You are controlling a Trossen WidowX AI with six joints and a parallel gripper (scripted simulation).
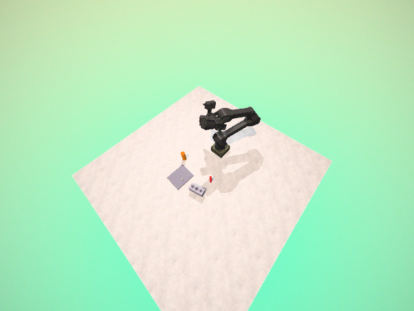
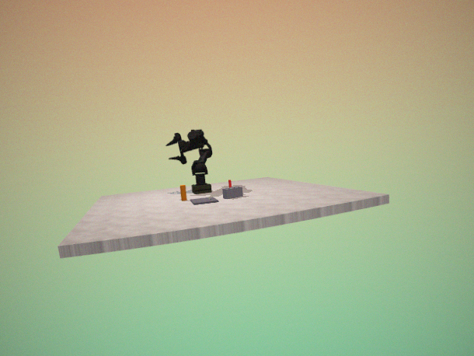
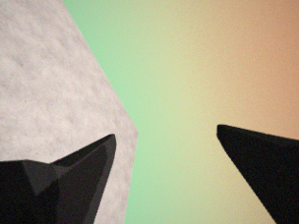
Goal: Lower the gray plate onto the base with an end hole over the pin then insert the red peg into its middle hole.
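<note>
Now: the gray plate 32 cm ahead of my gripper tip, 33 cm to the left of it and 22 cm below it. Also, from my gripper tip: dark square base: 35 cm ahead, 20 cm to the left, 25 cm below; red peg: 21 cm ahead, 34 cm to the left, 22 cm below; orange cylinder: 25 cm ahead, 8 cm to the left, 22 cm below.
</note>
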